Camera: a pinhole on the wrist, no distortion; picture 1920 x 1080 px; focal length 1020.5 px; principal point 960.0 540.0 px. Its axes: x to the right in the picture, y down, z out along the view. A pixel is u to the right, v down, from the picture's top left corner.
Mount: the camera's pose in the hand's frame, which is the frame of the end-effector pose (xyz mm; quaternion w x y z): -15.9 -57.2 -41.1 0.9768 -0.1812 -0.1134 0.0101
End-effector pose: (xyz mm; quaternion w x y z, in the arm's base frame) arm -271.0 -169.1 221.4 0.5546 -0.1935 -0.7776 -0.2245
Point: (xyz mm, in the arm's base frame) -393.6 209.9 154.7
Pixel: 1213 874
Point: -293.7 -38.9 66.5
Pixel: 662 791
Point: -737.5 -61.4 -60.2
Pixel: outside the picture
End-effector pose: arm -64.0 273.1 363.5 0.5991 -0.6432 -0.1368 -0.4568
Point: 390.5 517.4 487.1
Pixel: 1807 695
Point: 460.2 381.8 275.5
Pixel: outside the picture
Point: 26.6 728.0 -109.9
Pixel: 388 771
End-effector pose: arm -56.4 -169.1 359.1 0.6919 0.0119 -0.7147 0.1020
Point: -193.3 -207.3 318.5
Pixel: 1069 420
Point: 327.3 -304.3 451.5
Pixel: behind the camera
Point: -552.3 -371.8 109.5
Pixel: 764 109
